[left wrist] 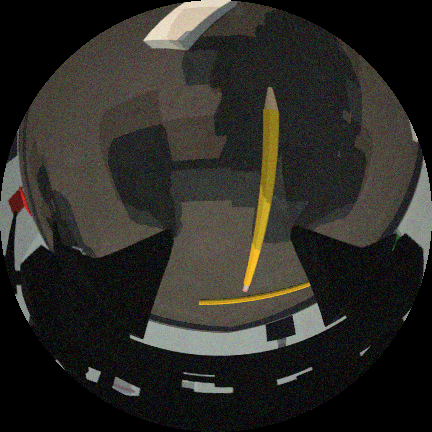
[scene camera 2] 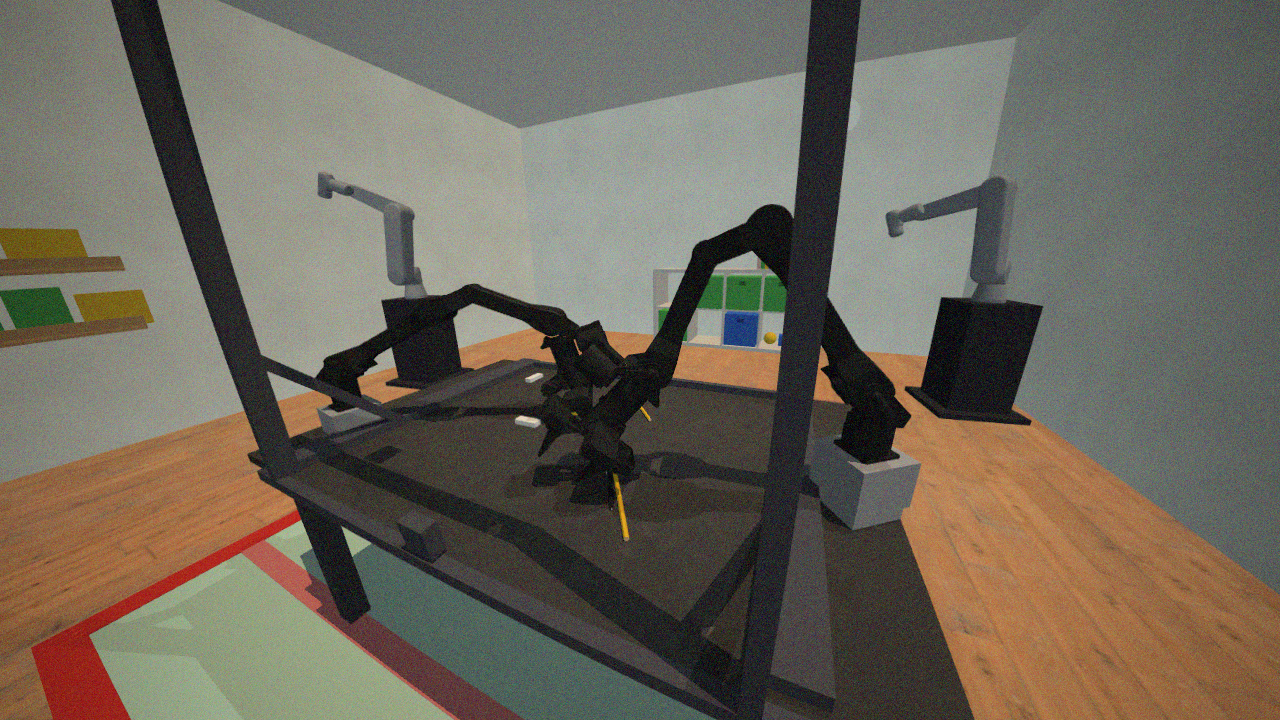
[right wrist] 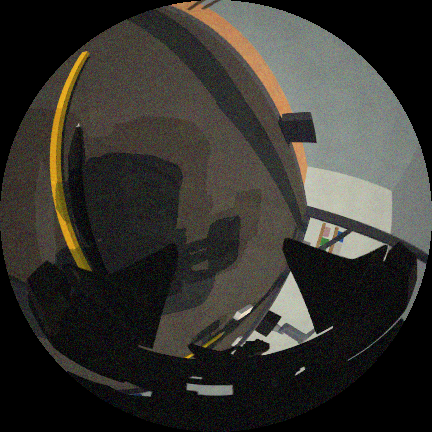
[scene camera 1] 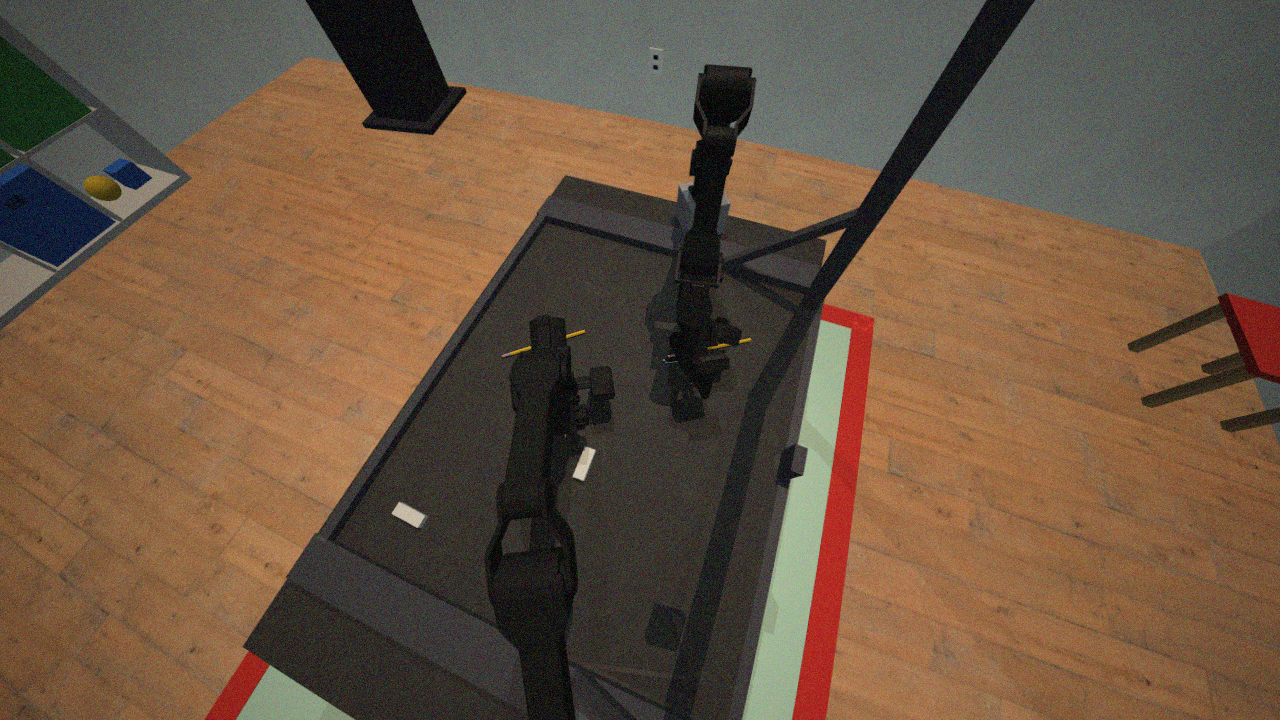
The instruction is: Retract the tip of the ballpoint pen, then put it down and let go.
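Where they show: left gripper, between the fingertips: [left wrist: 233, 234] [right wrist: 191, 350]; right gripper, between the fingertips: [left wrist: 34, 215] [scene camera 2: 558, 467] [right wrist: 231, 247] [scene camera 1: 698, 390]; left arm's base, origin of its link: [scene camera 2: 349, 404]; right arm's base, origin of its link: [scene camera 2: 865, 450].
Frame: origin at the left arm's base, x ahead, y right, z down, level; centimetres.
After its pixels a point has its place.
The black ballpoint pen [right wrist: 76, 170] lies on the table at the left in the right wrist view, its small pale tip pointing away. Its near end is hidden by the left-hand finger. A yellow pencil [right wrist: 59, 200] [scene camera 1: 731, 344] [scene camera 2: 621, 510] @(x 72.8, y -9.1, z 5.2 cm) lies beside it. My right gripper [right wrist: 231, 247] @(x 58.8, y -10.2, z 3.0 cm) is open, low over the table; the pen is outside the gap, next to one finger. My left gripper [left wrist: 233, 234] @(x 46.8, y -33.4, z 5.9 cm) is open and empty above a second yellow pencil [left wrist: 270, 150] @(x 41.2, y -31.1, z 5.3 cm). Whether the pen's tip is retracted is too small to tell.
A third pencil [scene camera 1: 574, 334] @(x 59.1, y -40.3, z 5.4 cm) [left wrist: 250, 298] @(x 55.1, y -43.7, z 5.4 cm) lies near the left arm. White blocks [scene camera 1: 583, 463] @(x 35.9, y -23.1, z 4.7 cm) [scene camera 1: 409, 514] @(x 13.0, y -46.0, z 4.7 cm) [scene camera 2: 528, 420] @(x 36.7, y -22.7, z 4.8 cm) lie on the dark table [scene camera 1: 465, 429] @(x 30.3, y -48.0, z 5.9 cm). The grippers are close together. Dark frame posts [scene camera 2: 792, 447] @(x 96.8, y 6.5, z -21.1 cm) stand at the table's edge.
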